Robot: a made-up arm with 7 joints. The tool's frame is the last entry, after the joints.
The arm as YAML. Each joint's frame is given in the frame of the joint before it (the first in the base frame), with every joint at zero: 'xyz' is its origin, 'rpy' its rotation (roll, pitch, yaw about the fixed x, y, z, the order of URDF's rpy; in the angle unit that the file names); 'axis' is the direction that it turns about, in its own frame. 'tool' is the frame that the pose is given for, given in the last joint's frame.
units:
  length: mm
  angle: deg
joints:
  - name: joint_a
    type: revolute
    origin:
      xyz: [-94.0, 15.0, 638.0]
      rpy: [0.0, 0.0, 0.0]
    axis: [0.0, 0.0, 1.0]
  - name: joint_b
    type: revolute
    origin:
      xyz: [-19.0, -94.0, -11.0]
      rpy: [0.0, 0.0, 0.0]
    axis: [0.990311, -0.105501, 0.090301]
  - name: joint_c
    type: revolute
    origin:
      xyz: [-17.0, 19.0, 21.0]
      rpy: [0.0, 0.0, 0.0]
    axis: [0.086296, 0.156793, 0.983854]
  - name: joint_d
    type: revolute
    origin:
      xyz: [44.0, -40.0, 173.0]
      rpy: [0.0, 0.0, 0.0]
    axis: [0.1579, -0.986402, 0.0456]
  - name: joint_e
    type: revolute
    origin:
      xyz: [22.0, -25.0, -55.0]
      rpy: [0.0, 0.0, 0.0]
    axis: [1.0, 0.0, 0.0]
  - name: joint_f
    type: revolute
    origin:
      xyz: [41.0, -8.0, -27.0]
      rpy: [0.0, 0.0, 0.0]
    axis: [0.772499, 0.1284, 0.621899]
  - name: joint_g
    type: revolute
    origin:
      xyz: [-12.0, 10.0, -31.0]
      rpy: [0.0, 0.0, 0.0]
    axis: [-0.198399, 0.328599, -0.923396]
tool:
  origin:
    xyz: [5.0, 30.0, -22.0]
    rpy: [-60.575, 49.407, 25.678]
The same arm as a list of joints. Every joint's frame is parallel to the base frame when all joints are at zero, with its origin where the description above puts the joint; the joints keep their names.
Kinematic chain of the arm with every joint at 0, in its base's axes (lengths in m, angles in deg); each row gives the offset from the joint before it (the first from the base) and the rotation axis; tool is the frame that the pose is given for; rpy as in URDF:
joint_a: xyz -0.0940 0.0150 0.6380 axis +z
joint_b: xyz -0.0190 -0.0940 -0.0110 axis 0.990311 -0.105501 0.090301
joint_c: xyz -0.0170 0.0190 0.0210 axis 0.086296 0.156793 0.983854
joint_d: xyz 0.0440 -0.0400 0.1730 axis 0.1579 -0.986402 0.0456
joint_e: xyz 0.0220 -0.0250 -0.0550 axis +x
joint_f: xyz 0.0410 -0.0080 -0.0270 axis 0.772499 0.1284 0.621899
joint_g: xyz -0.0120 0.0100 -0.0310 axis -0.198399 0.328599 -0.923396
tool: xyz 0.0050 0.0300 -0.0220 rpy -60.57 49.41 25.68

